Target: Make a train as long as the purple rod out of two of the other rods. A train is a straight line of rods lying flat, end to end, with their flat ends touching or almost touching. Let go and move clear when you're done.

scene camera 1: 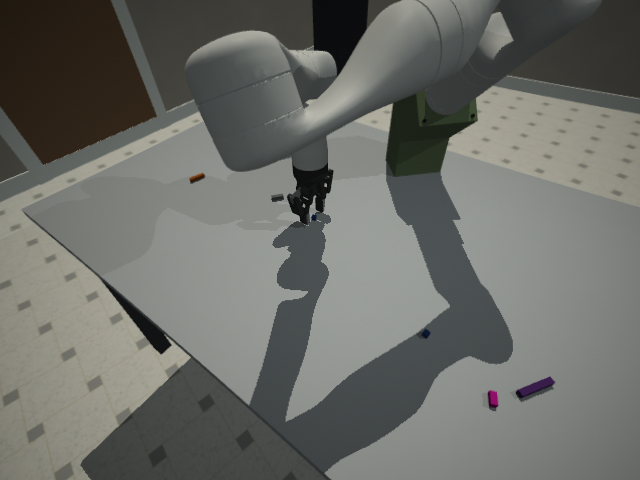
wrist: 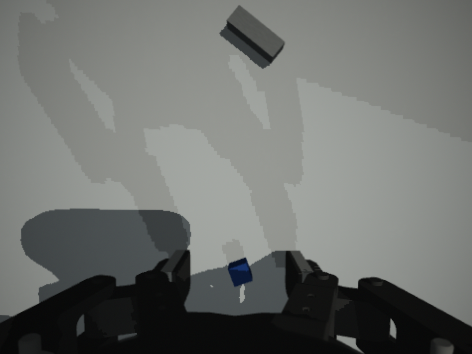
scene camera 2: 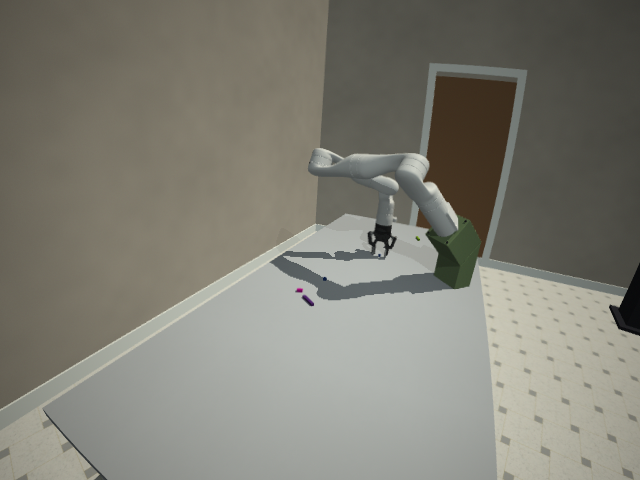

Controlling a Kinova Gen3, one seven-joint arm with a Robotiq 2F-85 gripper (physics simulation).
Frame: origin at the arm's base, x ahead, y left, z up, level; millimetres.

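Seen in the pictures: gripper, fingertip midpoint: [scene camera 1: 312,217] [wrist: 237,268] [scene camera 2: 379,254]; arm's base, link origin: [scene camera 1: 446,93] [scene camera 2: 446,227].
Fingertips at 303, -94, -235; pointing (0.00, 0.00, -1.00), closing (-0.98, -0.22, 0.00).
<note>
Pixels of each thing's top centre, then the offset from my fingertips to it, as dx, dy, dz. Level surfaces: height alone.
- purple rod, top centre: [scene camera 1: 536,386] [scene camera 2: 308,299] -6, +532, +4
- short magenta rod, top centre: [scene camera 1: 493,397] [scene camera 2: 299,289] +58, +501, +4
- dark blue cube-like rod, top centre: [scene camera 1: 426,332] [scene camera 2: 324,277] +46, +369, +4
- small blue cube-like rod, top centre: [wrist: 240,275] [scene camera 1: 313,215] [scene camera 2: 379,254] -2, +2, +4
- grey rod, top centre: [wrist: 255,30] [scene camera 1: 277,195] +18, -121, +4
- orange rod, top centre: [scene camera 1: 196,176] +134, -341, +4
- lime-green piece, top centre: [scene camera 2: 418,237] -53, -388, +4
- grey table, surface height: dz -6
The purple rod [scene camera 1: 536,387] [scene camera 2: 308,300] lies flat, with the short magenta rod [scene camera 1: 493,398] [scene camera 2: 299,290] beside it, apart and at an angle. A dark blue cube-like rod [scene camera 1: 425,333] [scene camera 2: 324,279] lies farther off. My gripper [scene camera 1: 313,215] [scene camera 2: 379,254] [wrist: 237,268] points down low over the table, its fingers partly open. A small blue cube-like rod [scene camera 1: 313,217] [scene camera 2: 379,255] [wrist: 240,272] lies between and below the fingertips, with a gap on both sides. A grey rod [scene camera 1: 277,197] [wrist: 256,34] lies near the gripper. An orange rod [scene camera 1: 196,177] lies farther away.
A lime-green piece [scene camera 2: 418,238] lies near the far edge, close to the green robot base [scene camera 1: 418,139] [scene camera 2: 457,253]. The arm's shadows cross the grey table [scene camera 1: 361,258] [scene camera 2: 310,387]. A long table edge runs along the left in scene camera 1.
</note>
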